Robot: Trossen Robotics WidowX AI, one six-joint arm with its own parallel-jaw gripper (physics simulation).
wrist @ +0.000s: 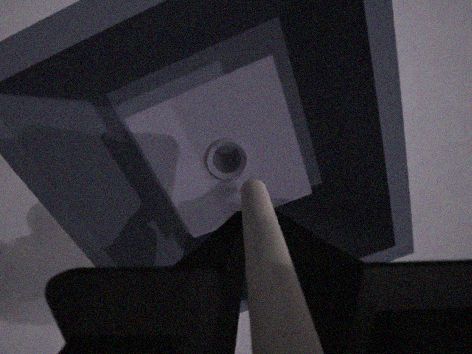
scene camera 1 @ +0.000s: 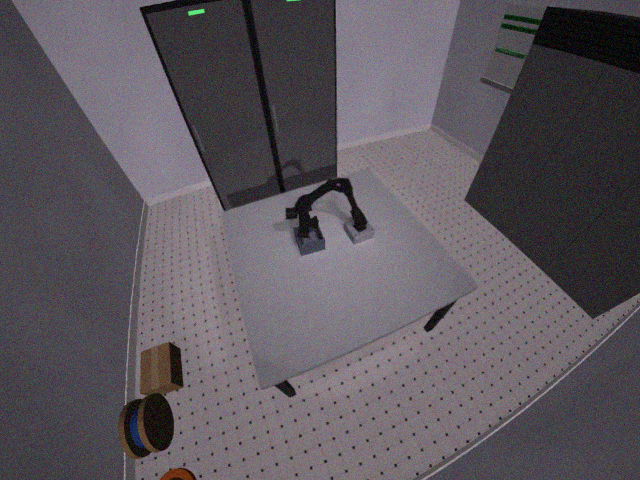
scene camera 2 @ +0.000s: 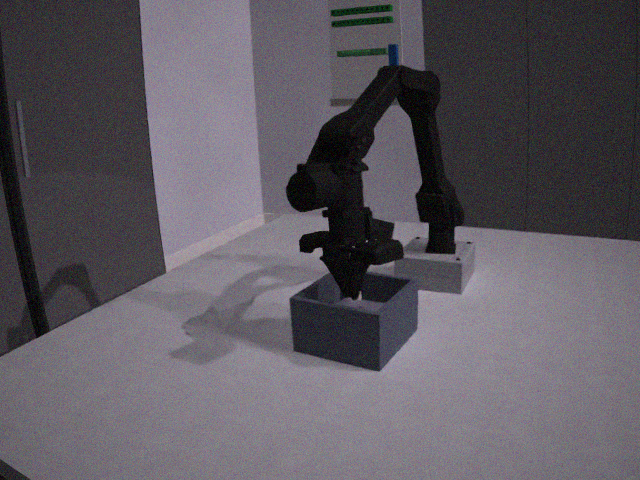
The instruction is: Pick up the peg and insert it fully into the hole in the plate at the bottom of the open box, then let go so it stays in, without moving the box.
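Places are measured from the arm's base along level axes (x ahead, y left, z up), in metres.
Where they show: gripper, fingertip midpoint: (wrist: 256, 218) (scene camera 2: 351, 298); arm's base, link origin: (scene camera 1: 360, 227) (scene camera 2: 441, 249).
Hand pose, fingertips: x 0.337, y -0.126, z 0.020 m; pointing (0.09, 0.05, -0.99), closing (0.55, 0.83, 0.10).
Observation:
Things, the pixels of their top centre, and the offset from my fingertips. "spot": a spot on its surface instead. Level surfaces: height alone.
- open blue-grey box, top centre: (wrist: 229, 184) (scene camera 2: 356, 288) (scene camera 1: 308, 233) dx -0.026, dy +0.002, dz +0.007 m
- light plate, top centre: (wrist: 227, 161) (scene camera 2: 356, 308) (scene camera 1: 309, 237) dx -0.026, dy +0.002, dz -0.030 m
- pale round peg, surface spot: (wrist: 272, 270) spot: dx -0.018, dy +0.007, dz +0.053 m
- table, surface height: dz -0.091 m
The open blue-grey box (scene camera 1: 312, 249) (scene camera 2: 336, 330) (wrist: 386, 125) stands upright on the table. The light plate (wrist: 255, 95) lies at its bottom, with the round hole (wrist: 228, 159) near the plate's middle. My gripper (scene camera 1: 309, 235) (scene camera 2: 353, 295) (wrist: 256, 218) is shut on the pale round peg (wrist: 272, 270) and points down, its fingertips within the box opening around rim level. In the wrist view the peg's free end shows below and slightly right of the hole, apart from it. The peg's height above the plate is hard to tell. In scene camera 1 the peg is hidden.
The arm's light base block (scene camera 1: 360, 235) (scene camera 2: 429, 273) stands on the table (scene camera 1: 341, 299) (scene camera 2: 206, 423) beside the box. The box walls (wrist: 330, 100) surround the plate on its sides. Dark cabinets (scene camera 1: 217, 103) stand behind the table.

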